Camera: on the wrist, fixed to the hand. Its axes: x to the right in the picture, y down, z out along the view.
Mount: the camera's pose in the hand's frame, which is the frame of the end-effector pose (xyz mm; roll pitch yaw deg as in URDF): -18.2 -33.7 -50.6 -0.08 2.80 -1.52
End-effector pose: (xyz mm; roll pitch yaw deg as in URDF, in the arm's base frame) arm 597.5 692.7 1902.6 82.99 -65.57 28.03
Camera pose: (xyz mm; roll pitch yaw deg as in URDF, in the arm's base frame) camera 601.0 746.8 1869.6 77.67 -63.60 33.87
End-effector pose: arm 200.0 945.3 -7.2 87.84 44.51 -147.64
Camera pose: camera 258.4 924.0 -19.8 90.61 46.07 -143.69
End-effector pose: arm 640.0 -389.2 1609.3 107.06 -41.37 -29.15
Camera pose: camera 666.5 -337.3 1584.2 104.31 -40.67 -25.03
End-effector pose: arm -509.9 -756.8 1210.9 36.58 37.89 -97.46
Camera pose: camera -500.1 -706.0 1174.2 36.92 41.04 -96.86
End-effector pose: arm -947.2 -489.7 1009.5 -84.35 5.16 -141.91
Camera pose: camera -968.1 -437.9 1039.6 -84.63 3.92 -144.85
